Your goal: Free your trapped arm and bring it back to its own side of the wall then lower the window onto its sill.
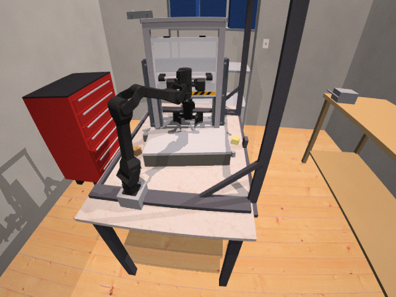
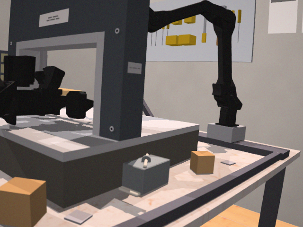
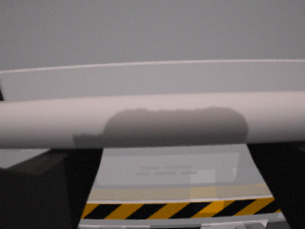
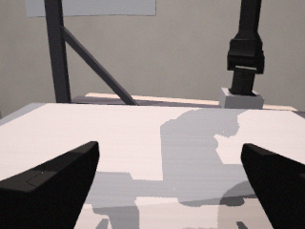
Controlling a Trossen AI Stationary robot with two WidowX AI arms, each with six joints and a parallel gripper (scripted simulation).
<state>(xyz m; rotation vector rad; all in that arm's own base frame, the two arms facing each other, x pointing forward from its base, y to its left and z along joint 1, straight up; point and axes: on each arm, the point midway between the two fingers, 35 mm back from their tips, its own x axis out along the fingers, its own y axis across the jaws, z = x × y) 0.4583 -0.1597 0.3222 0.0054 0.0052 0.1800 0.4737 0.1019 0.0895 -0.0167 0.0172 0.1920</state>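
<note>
Now: left hand 1 cm short of the window sash, 4 cm to the left of it and 6 cm below it. Also, from my left hand: brown cube 28 cm ahead, 15 cm to the left, 37 cm below; then yellow cube 29 cm behind, 8 cm to the right, 37 cm below.
</note>
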